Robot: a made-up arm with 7 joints.
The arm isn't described. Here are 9 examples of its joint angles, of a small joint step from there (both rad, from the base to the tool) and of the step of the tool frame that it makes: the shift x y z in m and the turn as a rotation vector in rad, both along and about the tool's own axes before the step.
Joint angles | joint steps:
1: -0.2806 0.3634 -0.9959 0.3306 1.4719 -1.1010 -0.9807 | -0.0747 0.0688 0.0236 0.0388 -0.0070 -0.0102 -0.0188
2: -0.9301 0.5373 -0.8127 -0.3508 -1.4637 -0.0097 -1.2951 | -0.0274 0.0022 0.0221 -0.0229 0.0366 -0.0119 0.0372
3: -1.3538 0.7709 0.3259 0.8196 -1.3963 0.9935 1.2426 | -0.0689 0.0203 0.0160 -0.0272 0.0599 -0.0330 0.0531
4: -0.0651 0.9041 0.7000 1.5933 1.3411 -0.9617 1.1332 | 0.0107 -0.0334 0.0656 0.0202 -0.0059 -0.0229 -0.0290
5: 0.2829 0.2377 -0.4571 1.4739 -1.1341 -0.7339 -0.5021 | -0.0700 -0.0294 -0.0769 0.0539 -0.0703 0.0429 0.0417
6: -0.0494 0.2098 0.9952 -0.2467 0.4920 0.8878 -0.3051 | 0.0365 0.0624 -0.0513 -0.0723 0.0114 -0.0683 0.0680
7: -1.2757 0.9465 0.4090 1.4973 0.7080 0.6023 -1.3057 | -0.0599 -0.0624 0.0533 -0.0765 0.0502 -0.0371 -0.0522
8: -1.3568 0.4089 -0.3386 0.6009 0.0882 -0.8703 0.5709 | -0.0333 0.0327 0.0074 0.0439 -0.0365 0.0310 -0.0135
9: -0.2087 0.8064 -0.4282 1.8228 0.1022 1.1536 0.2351 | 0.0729 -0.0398 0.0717 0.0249 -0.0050 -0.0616 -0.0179
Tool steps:
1: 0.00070 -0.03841 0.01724 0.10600 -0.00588 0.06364
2: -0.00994 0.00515 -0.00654 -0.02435 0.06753 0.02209
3: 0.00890 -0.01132 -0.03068 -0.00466 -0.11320 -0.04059
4: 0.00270 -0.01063 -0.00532 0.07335 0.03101 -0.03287
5: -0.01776 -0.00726 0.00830 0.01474 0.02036 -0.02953
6: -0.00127 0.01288 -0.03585 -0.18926 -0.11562 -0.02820
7: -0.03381 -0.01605 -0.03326 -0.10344 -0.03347 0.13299
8: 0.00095 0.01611 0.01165 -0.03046 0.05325 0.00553
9: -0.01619 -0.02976 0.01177 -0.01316 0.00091 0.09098
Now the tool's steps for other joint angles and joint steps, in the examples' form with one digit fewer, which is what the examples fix.
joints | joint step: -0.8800 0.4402 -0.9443 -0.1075 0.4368 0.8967 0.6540 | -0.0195 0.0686 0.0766 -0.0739 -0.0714 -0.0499 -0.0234
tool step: 0.0013 0.0278 0.0116 0.0500 -0.0298 -0.0602
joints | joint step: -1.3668 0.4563 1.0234 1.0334 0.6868 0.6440 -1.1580 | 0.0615 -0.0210 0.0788 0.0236 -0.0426 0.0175 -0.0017
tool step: 0.0176 0.0073 0.0354 0.1224 -0.0688 -0.0301
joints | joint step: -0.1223 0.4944 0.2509 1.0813 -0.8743 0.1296 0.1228 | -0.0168 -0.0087 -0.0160 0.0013 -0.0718 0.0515 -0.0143
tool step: -0.0005 -0.0106 0.0092 0.0887 0.0357 0.0046
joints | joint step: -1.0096 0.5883 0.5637 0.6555 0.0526 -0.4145 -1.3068 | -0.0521 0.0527 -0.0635 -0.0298 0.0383 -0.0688 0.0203
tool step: -0.0188 0.0203 -0.0284 -0.1218 0.0779 0.1147
